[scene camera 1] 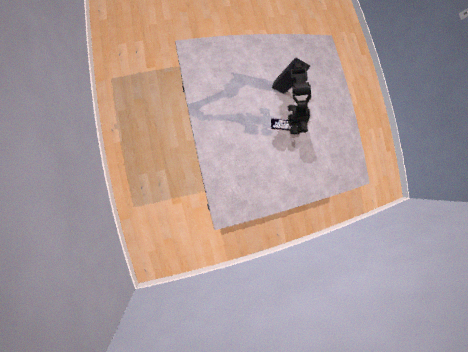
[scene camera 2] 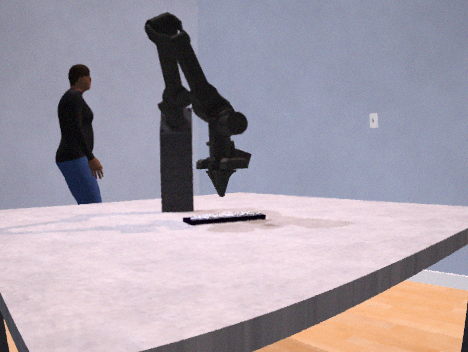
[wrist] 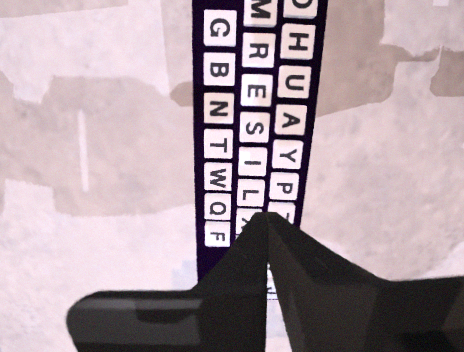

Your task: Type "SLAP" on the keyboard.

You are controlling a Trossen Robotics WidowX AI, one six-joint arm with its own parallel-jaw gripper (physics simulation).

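Frame: origin at the arm's base, x ahead, y left, z up, level; millimetres.
Seen in the pictures: gripper, fingertip midpoint: (scene camera 1: pixel 288 123) (scene camera 2: pixel 221 196) (wrist: pixel 264 221); arm's base, link origin: (scene camera 1: pixel 297 68) (scene camera 2: pixel 174 119).
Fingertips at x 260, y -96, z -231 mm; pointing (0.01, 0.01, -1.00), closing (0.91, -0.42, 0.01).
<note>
Offsets run from my fingertips to a thing's top centre. Level surfaces: height alone.
A dark purple keyboard {2 mm ahead, 7 mm left, 47 mm down} (scene camera 1: pixel 279 123) (scene camera 2: pixel 225 218) (wrist: pixel 212 261) with white letter keys lies flat on the table. In the wrist view the S key {14 mm ahead, 29 mm left, 47 mm down} (wrist: pixel 254 128), the L key {6 mm back, 6 mm right, 47 mm down} (wrist: pixel 250 193), the A key {34 mm ahead, 24 mm left, 47 mm down} (wrist: pixel 291 120) and the P key {14 mm ahead, 11 mm right, 47 mm down} (wrist: pixel 284 187) show clearly. My gripper (scene camera 2: pixel 222 194) (wrist: pixel 264 221) is shut and empty, pointing down, with a gap between its tips and the keyboard in scene camera 2. In the wrist view its tips appear just below L and P, covering parts of the keys there. The keyboard's lower end is largely hidden behind the fingers.
The grey table {65 mm down} (scene camera 1: pixel 260 185) (scene camera 2: pixel 210 280) carries the arm's dark upright base (scene camera 1: pixel 284 80) (scene camera 2: pixel 176 170), behind the keyboard in scene camera 2. A person (scene camera 2: pixel 75 125) in a black top stands beyond the table. Arm shadows fall across the table around the keyboard.
</note>
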